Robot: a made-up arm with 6 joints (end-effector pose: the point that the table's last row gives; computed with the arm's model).
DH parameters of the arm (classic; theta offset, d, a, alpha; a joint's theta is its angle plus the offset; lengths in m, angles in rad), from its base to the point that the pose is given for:
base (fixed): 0 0.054 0 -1.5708
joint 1: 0 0.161 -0.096 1.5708
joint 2: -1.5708 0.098 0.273 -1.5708
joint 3: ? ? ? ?
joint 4: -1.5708 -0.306 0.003 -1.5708
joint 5: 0 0.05 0.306 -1.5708
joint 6: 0.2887 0 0.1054 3.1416
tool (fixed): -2.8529 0.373 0 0
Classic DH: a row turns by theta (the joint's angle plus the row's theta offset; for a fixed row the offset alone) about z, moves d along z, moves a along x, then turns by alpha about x.
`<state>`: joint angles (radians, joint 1 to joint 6).
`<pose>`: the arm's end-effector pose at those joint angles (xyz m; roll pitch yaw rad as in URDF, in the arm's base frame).
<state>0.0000 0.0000 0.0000 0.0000 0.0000 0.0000</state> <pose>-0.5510 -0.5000 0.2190 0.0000 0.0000 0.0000</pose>
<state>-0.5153 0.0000 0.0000 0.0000 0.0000 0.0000</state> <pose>-0.5608 -0.5000 -0.0740 0.0000 -0.5153 0.0000</pose>
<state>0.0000 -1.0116 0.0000 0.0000 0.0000 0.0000</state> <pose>-0.8977 0.1961 0.2190 0.0000 0.0000 -1.0116</pose>
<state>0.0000 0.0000 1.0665 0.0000 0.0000 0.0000</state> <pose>-0.5510 -0.3581 -0.1553 1.0665 0.0000 0.0000</pose>
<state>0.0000 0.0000 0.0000 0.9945 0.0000 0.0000</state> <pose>-0.3477 -0.8347 0.2190 0.0000 0.0000 0.9945</pose>
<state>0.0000 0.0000 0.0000 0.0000 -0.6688 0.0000</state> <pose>-0.2321 -0.5000 0.3910 0.0000 0.6688 0.0000</pose>
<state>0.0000 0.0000 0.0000 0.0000 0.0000 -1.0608</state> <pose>-0.5255 -0.6035 0.2190 0.0000 0.0000 1.0608</pose>
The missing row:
joint 3: 0 -0.045 0.368 1.5708
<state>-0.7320 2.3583 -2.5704 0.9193 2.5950 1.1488</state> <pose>-0.4119 0.4645 0.9095 -0.0415 0.4402 -2.9016</pose>
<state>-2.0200 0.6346 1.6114 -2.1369 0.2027 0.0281</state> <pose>-0.2194 0.0738 0.1828 0.9898 -0.0472 -0.4795</pose>
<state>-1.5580 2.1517 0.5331 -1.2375 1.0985 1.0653</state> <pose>0.2164 0.0121 0.0082 2.5231 -1.2690 -1.9423</pose>
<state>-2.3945 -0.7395 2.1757 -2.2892 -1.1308 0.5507</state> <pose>0.5110 0.1525 0.1777 1.2277 0.4230 1.8924</pose>
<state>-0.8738 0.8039 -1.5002 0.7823 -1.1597 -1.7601</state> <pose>-0.2237 0.2024 0.4639 -2.4306 1.1709 -1.4412</pose>
